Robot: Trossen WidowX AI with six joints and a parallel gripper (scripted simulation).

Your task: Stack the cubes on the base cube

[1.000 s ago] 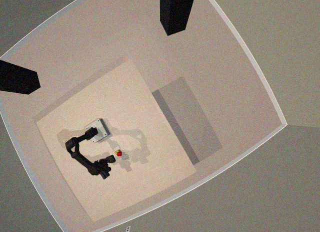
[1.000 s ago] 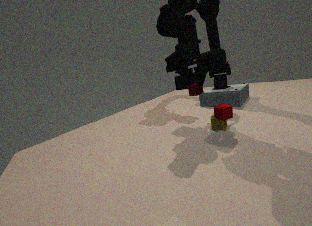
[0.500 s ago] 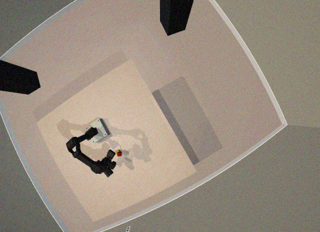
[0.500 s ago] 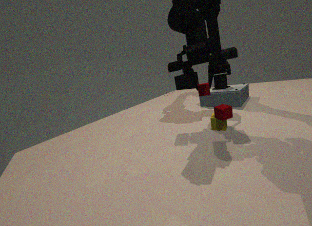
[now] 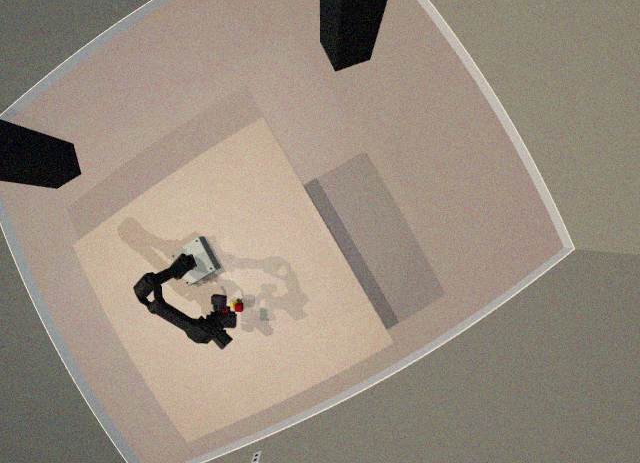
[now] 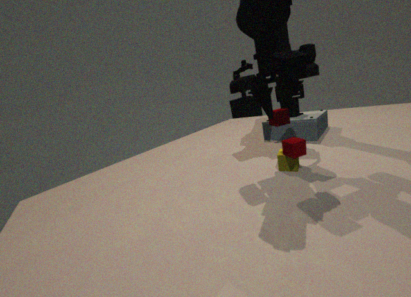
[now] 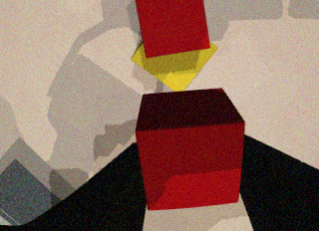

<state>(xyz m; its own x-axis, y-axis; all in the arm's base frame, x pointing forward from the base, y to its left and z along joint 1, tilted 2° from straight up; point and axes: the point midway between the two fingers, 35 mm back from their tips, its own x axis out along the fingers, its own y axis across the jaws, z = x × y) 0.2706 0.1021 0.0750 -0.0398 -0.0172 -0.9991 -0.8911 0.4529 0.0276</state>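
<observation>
The yellow base cube is 1 cm ahead of my gripper tip, 2 cm to the left of it and 10 cm below it. From my gripper tip the other things lie so: red cube (right at my gripper tip).
</observation>
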